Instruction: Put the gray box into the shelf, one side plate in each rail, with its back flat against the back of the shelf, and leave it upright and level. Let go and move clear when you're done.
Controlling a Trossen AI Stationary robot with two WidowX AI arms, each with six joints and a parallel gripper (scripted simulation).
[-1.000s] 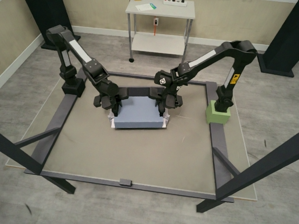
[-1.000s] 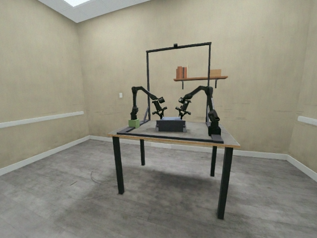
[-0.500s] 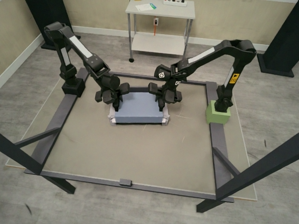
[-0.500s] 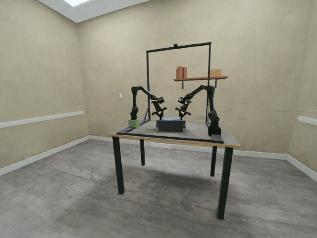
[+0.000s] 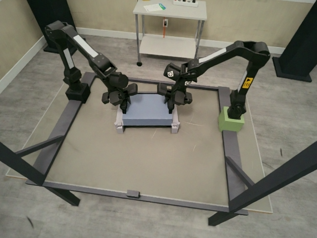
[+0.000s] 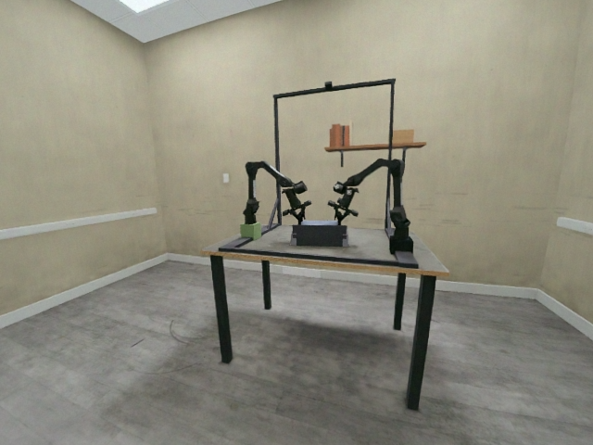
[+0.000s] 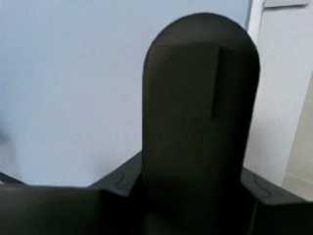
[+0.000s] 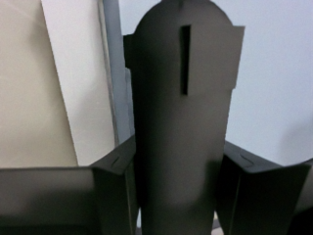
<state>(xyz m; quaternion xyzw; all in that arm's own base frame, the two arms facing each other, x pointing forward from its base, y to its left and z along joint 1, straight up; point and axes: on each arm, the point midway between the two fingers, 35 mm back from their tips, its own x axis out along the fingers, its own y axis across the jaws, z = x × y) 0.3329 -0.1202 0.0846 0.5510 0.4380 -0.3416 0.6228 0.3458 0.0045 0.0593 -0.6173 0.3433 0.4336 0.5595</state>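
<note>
The gray box is 11 cm to the left of my right hand, 5 cm below it and 3 cm behind it. Round my right hand: shelf back wall (14 cm to the left, 8 cm below, 6 cm ahead).
The gray box lies 3 cm ahead of my left hand, 11 cm to the right of it and 5 cm below it. Also, from my left hand: shelf back wall (12 cm ahead, 9 cm to the right, 7 cm below).
</note>
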